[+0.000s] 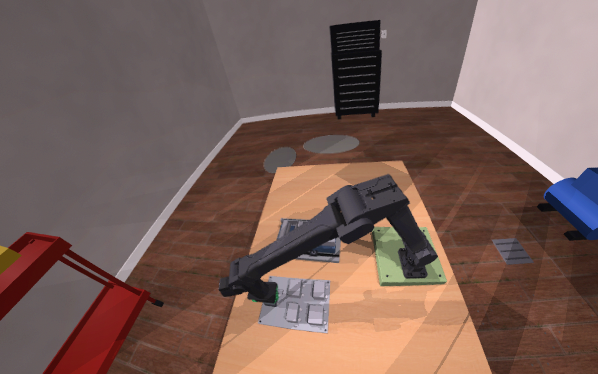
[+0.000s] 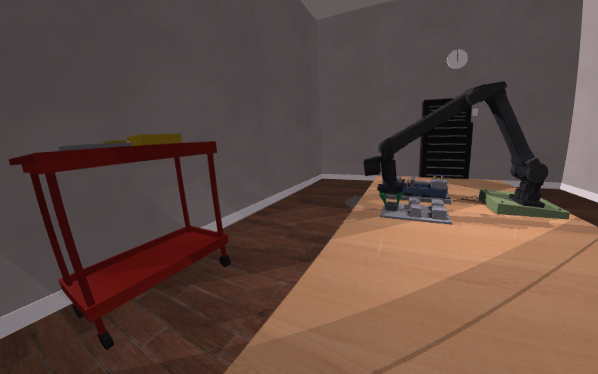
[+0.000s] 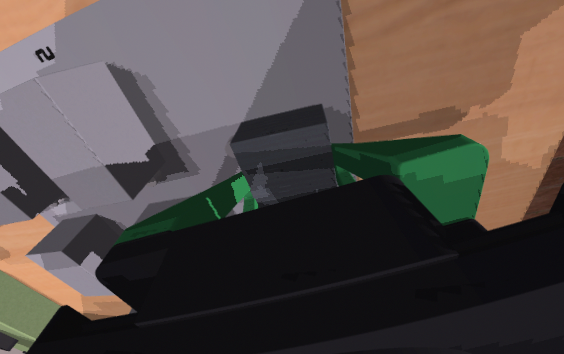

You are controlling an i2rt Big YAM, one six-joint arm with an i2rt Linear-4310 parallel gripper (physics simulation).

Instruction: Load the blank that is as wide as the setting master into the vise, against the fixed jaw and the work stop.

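Pixels of known places: gripper, fingertip midpoint: (image 1: 272, 298) (image 2: 392, 207) (image 3: 290, 166); arm's base at its link origin: (image 1: 411, 263) (image 2: 525, 202).
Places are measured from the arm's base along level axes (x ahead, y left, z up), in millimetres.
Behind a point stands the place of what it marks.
My gripper (image 1: 271, 297) {x 544, y 129, z -24 mm} (image 2: 391, 205) {x 544, y 129, z -24 mm} (image 3: 290, 166) {x 544, y 129, z -24 mm} has green fingers and is shut on a dark grey block (image 3: 282, 147) {x 546, y 152, z -5 mm} at the near left corner of the grey tray (image 1: 272, 320) {x 530, y 209, z -30 mm} (image 2: 425, 220) {x 419, y 232, z -32 mm} (image 3: 193, 53) {x 516, y 198, z -30 mm}. The block stands on the tray or just above it; I cannot tell which. Several light grey blanks (image 1: 294, 288) {x 454, y 96, z 6 mm} (image 1: 319, 289) {x 360, y 97, z 6 mm} (image 1: 315, 315) {x 370, y 188, z 6 mm} (image 2: 438, 211) {x 375, y 214, z 0 mm} stand upright in the tray to the right of the gripper. The blue vise (image 1: 329, 248) {x 322, y -70, z 20 mm} (image 2: 424, 189) {x 398, y -76, z 17 mm} sits on its grey plate behind the tray, partly hidden by my arm.
The arm's base stands on a green plate (image 1: 388, 260) {x 89, y -15, z 7 mm} at the table's right side. A red cart (image 2: 164, 148) (image 1: 127, 308) stands on the floor to the left. A black tool cabinet (image 1: 357, 70) (image 2: 446, 141) is at the far wall. The table's left edge is close to the tray.
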